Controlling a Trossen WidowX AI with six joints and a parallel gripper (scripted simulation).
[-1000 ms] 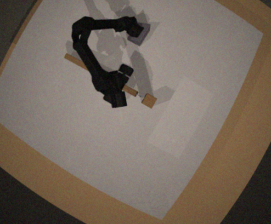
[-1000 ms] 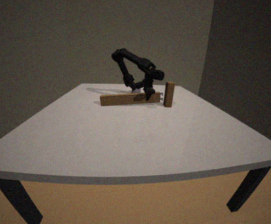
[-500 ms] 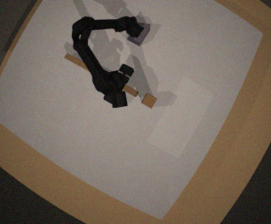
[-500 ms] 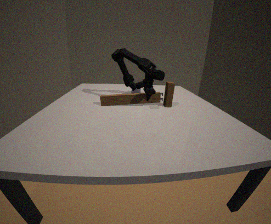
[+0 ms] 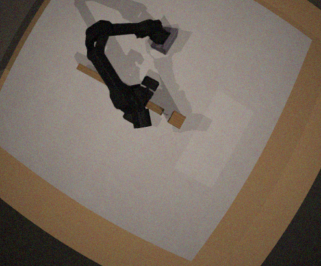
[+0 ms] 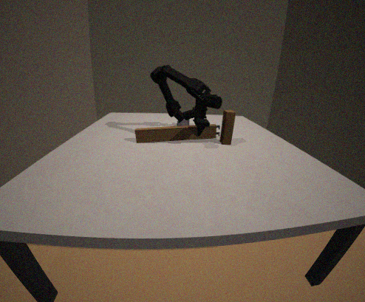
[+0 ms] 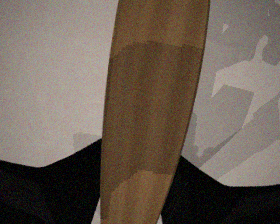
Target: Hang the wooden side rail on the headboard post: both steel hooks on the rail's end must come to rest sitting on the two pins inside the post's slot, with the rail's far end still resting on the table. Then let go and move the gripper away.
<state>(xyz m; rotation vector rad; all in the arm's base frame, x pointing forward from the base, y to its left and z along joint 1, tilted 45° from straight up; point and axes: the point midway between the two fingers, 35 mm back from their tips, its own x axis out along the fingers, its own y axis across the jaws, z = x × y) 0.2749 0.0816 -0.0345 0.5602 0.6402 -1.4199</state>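
The headboard post lies 15 cm to the left of my gripper tip, 4 cm above it and 1 cm behind it.
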